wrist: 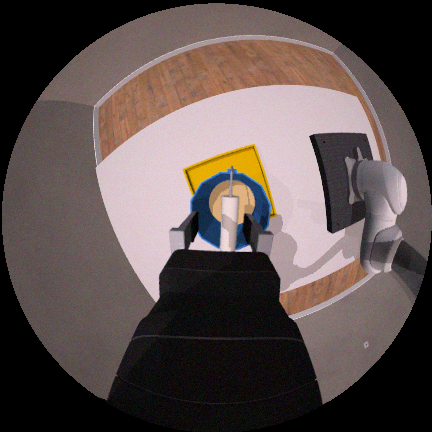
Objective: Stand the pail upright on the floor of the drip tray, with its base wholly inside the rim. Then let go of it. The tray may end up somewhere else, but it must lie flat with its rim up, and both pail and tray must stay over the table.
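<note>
The blue pail stands about upright below the gripper, its mouth facing the camera and a tan round area inside. Its handle, a white grip on a thin grey wire, is raised over the mouth. The yellow drip tray lies flat with its rim up, partly under the pail in this view. The pail hides the near part of the tray, and its own base is hidden, so I cannot tell whether the base is wholly inside the rim. My gripper is open, its fingers apart on either side of the white grip, holding nothing.
The white table carries the tray. A dark ribbed plate lies to the right, with the pale arm base and links on and beside it. Wooden floor shows beyond the table's far edge, with grey walls around.
</note>
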